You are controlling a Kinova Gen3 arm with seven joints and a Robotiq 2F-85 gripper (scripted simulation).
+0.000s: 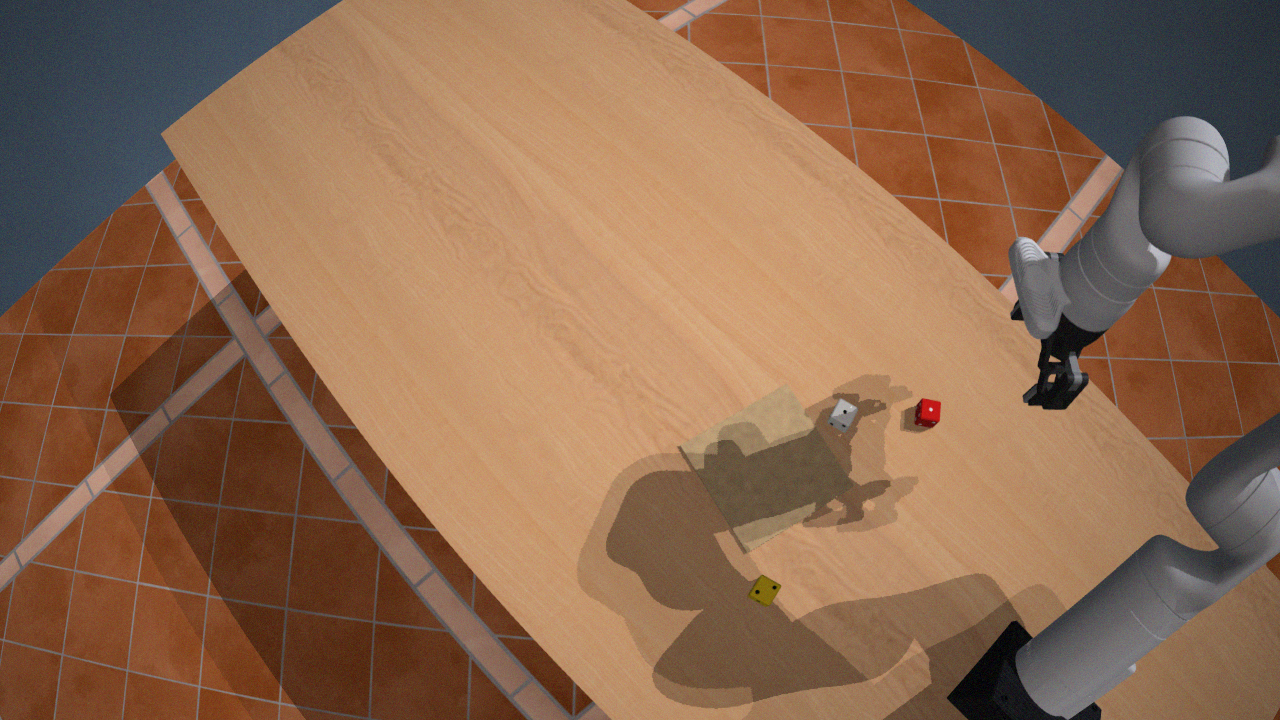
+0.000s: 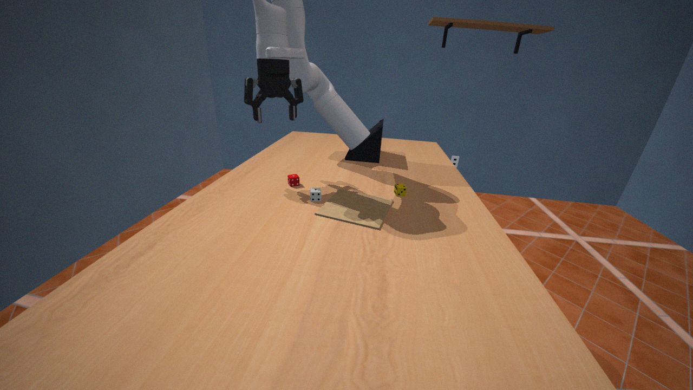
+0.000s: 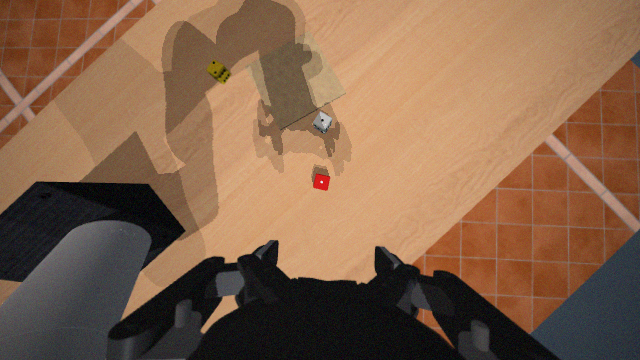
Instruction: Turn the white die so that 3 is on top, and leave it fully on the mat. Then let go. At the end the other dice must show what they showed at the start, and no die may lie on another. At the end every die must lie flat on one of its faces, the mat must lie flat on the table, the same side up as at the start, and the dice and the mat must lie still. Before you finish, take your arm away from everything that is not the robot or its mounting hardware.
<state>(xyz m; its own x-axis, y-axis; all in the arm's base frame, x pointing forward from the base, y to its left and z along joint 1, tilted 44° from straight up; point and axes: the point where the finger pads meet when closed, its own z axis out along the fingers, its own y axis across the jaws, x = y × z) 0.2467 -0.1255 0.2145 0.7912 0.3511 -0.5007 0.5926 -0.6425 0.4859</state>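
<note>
Right now my hand is 5 cm short of the red die, 5 cm to the right of it and 15 cm above it. From my hand the other things lie so: white die (13 cm ahead, 11 cm to the left, 15 cm below); then tan mat (16 cm ahead, 21 cm to the left, 16 cm below); then yellow die (8 cm ahead, 32 cm to the left, 15 cm below).
</note>
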